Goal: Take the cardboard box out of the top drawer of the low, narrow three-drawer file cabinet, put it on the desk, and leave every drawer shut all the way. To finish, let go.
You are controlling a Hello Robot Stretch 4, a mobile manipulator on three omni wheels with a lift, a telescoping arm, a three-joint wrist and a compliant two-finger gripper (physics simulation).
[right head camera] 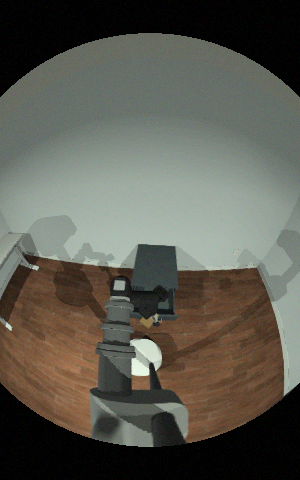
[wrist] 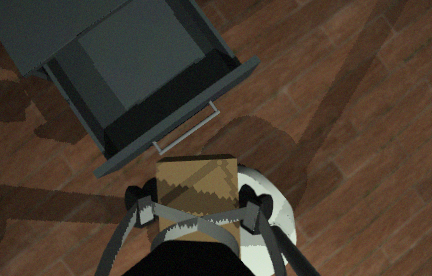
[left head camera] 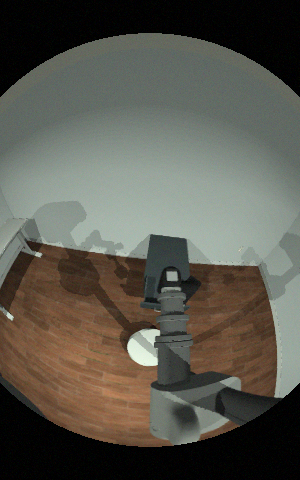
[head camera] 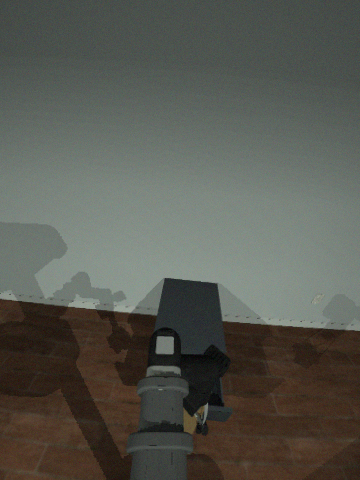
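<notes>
The low dark grey file cabinet (head camera: pixel 192 315) (left head camera: pixel 167 247) (right head camera: pixel 156 265) (wrist: pixel 40 30) stands against the wall. Its top drawer is pulled out, with its front panel (head camera: pixel 219 413) (right head camera: pixel 170 316) (wrist: pixel 182 117) and bar handle facing the robot. The drawer's visible inside holds no box. The tan cardboard box (head camera: pixel 189 422) (right head camera: pixel 146 323) (wrist: pixel 197 177) is between the fingers of my gripper (wrist: pixel 199 197), which is shut on it. In the wrist view, box and gripper are outside the drawer, past the handle. The lower drawers are hidden. The white desk (left head camera: pixel 11 231) (right head camera: pixel 9 242) shows at the far left.
A white round object (left head camera: pixel 142 347) (right head camera: pixel 145 357) (wrist: pixel 270 210) is low in front of the cabinet, partly behind the box in the wrist view. The arm (head camera: pixel 161 410) (left head camera: pixel 173 325) (right head camera: pixel 117 330) reaches toward the cabinet. A side wall rises at the right.
</notes>
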